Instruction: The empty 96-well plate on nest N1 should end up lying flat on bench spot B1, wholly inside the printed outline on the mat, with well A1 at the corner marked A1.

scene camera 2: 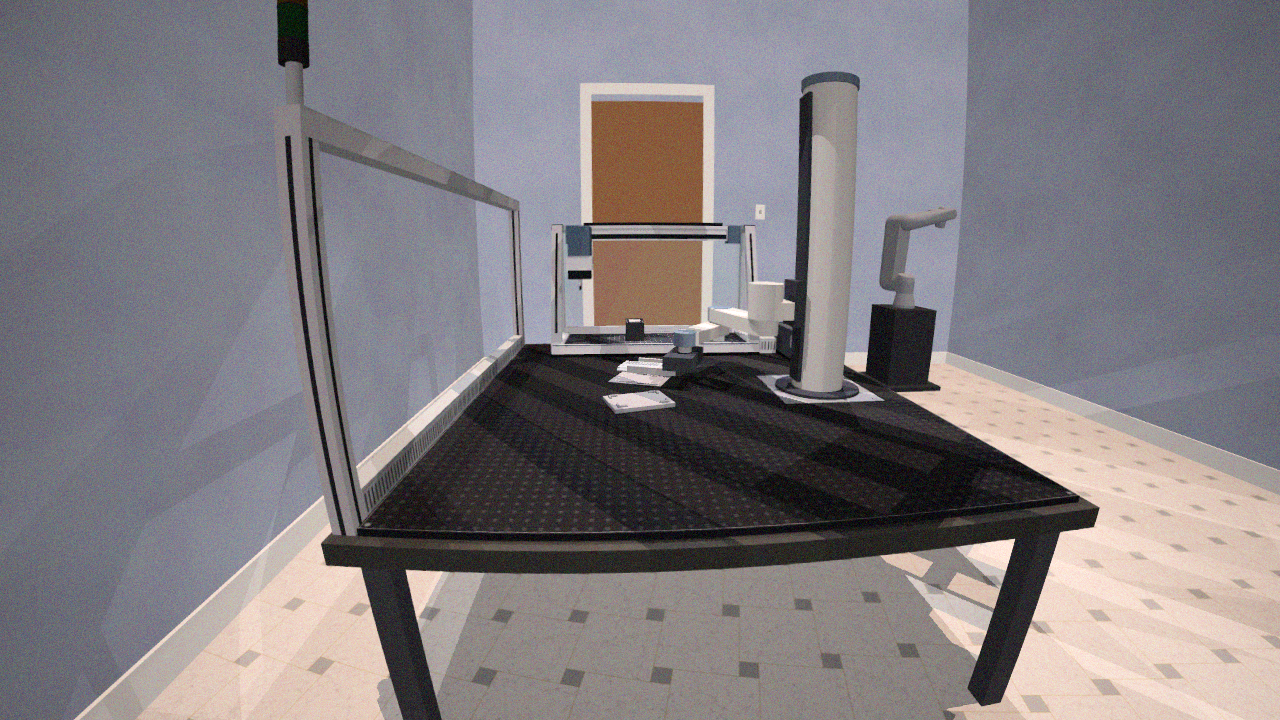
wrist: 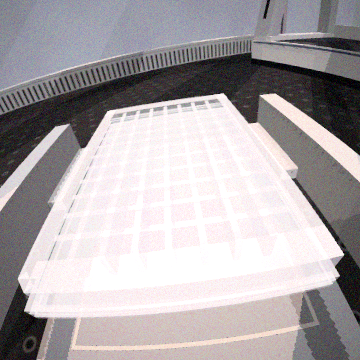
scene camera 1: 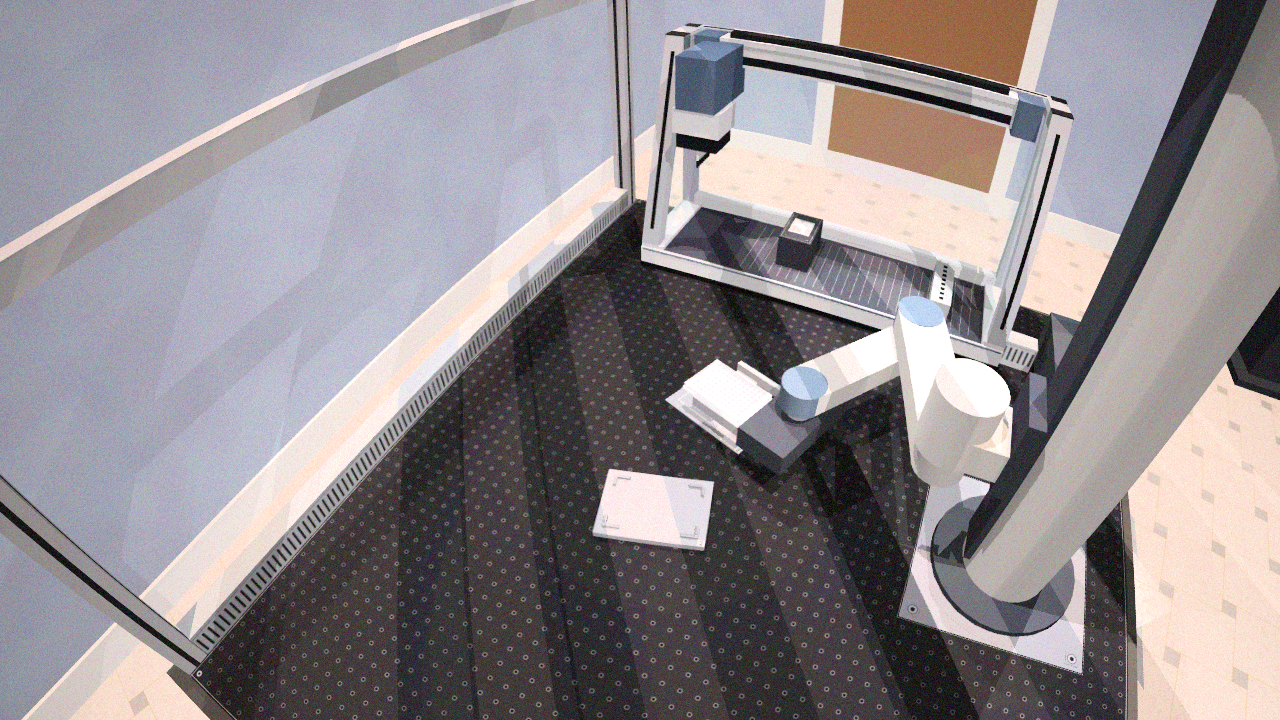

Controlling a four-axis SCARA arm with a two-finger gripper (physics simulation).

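Pixels of known places: gripper, fingertip midpoint: [scene camera 2: 633, 364] [wrist: 165, 124] [scene camera 1: 717, 382]; arm's base, link origin: [scene camera 2: 816, 391] [scene camera 1: 1000, 566].
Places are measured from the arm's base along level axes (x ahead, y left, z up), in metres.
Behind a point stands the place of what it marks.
Note:
The clear-white 96-well plate [scene camera 1: 726, 392] @(z 0.056, x 0.526, y -0.120 m) [scene camera 2: 650, 367] [wrist: 170, 200] @(z 0.059, x 0.492, y -0.114 m) is level between the fingers of my gripper [scene camera 1: 718, 388] @(z 0.058, x 0.548, y -0.134 m) [wrist: 165, 124] @(z 0.058, x 0.548, y -0.134 m), which is shut on its two long sides. The plate hangs a little above the pale mat of bench spot B1 [scene camera 1: 678, 402] @(z 0.015, x 0.604, y -0.102 m) [scene camera 2: 637, 380] @(z 0.015, x 0.537, y -0.104 m) [wrist: 190, 325] @(z 0.015, x 0.468, y -0.105 m) and covers most of it in scene camera 1. In the wrist view, one end of the printed outline shows past the plate's near edge; the rest is hidden. The A1 marks cannot be read. Nest N1 [scene camera 1: 657, 508] @(z 0.025, x 0.538, y 0.119 m) [scene camera 2: 638, 402] @(z 0.025, x 0.544, y 0.145 m), a white block with corner guides, holds no plate.
A gantry frame [scene camera 1: 859, 308] @(z 0.059, x 0.364, y -0.450 m) [scene camera 2: 653, 349] @(z 0.039, x 0.463, y -0.450 m) with a small dark block [scene camera 1: 799, 241] @(z 0.132, x 0.520, y -0.516 m) [scene camera 2: 634, 328] @(z 0.110, x 0.533, y -0.515 m) stands at the back. A glass screen with a slotted base rail [scene camera 1: 393, 429] @(z 0.036, x 1.004, y 0.192 m) runs along the left. My arm's column [scene camera 1: 1118, 358] @(z 0.460, x 0.052, y 0.054 m) [scene camera 2: 827, 232] @(z 0.468, x 0.028, y 0.070 m) stands right; another arm [scene camera 2: 895, 250] is beyond the table.

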